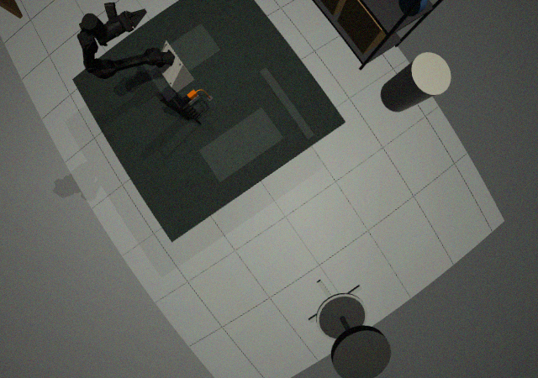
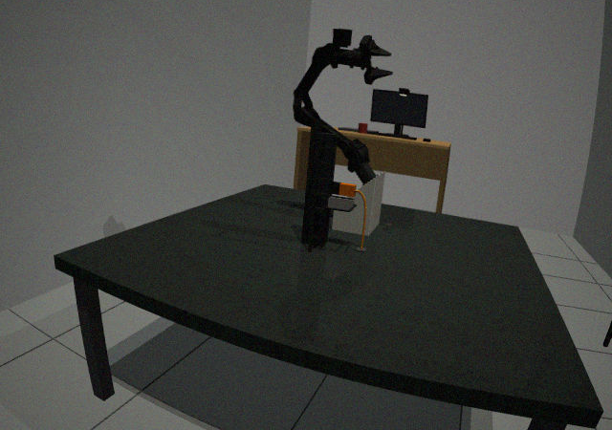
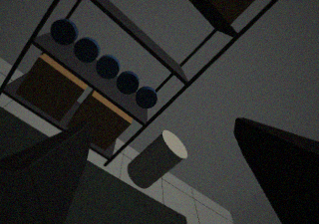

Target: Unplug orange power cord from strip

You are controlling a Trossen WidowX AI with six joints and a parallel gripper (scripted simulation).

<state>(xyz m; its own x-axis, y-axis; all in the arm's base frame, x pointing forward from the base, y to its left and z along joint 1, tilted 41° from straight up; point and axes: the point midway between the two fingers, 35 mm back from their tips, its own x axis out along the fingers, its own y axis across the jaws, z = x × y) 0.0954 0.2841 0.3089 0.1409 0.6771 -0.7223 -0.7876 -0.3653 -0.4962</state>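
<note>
My gripper tip is 200 mm short of the orange plug, 100 mm to the left of it and 410 mm above it.
</note>
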